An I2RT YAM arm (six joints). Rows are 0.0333 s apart.
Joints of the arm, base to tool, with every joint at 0 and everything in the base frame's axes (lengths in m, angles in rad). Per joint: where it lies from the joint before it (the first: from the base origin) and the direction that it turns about. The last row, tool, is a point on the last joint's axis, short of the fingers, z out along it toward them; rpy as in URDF.
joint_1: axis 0 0 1 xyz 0.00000 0.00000 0.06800
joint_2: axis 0 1 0 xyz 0.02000 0.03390 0.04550
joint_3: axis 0 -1 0 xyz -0.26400 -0.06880 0.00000
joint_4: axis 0 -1 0 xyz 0.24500 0.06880 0.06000
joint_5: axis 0 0 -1 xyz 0.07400 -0.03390 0.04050
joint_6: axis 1 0 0 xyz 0.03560 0.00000 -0.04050
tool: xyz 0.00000 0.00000 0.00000 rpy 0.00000 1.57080 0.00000
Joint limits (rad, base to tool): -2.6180..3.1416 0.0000..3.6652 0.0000..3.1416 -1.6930..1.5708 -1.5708..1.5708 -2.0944..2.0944
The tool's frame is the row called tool.
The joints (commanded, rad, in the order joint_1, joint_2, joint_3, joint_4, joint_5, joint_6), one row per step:
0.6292, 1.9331, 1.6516, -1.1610, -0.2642, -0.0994
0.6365, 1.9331, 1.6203, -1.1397, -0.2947, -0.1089
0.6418, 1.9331, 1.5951, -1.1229, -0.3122, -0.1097
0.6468, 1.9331, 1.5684, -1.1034, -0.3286, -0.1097
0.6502, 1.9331, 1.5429, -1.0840, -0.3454, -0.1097
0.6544, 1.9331, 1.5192, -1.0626, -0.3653, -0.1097
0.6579, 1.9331, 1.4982, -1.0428, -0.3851, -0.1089
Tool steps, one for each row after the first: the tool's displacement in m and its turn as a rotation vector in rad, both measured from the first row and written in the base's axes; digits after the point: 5 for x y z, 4 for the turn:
-0.00357, 0.00211, -0.00772, 0.0191, 0.0232, 0.0201
-0.00633, 0.00328, -0.01397, 0.0282, 0.0400, 0.0281
-0.00907, 0.00427, -0.02056, 0.0370, 0.0556, 0.0348
-0.01145, 0.00477, -0.02680, 0.0468, 0.0705, 0.0399
-0.01382, 0.00576, -0.03248, 0.0612, 0.0842, 0.0461
-0.01594, 0.00660, -0.03744, 0.0761, 0.0972, 0.0510

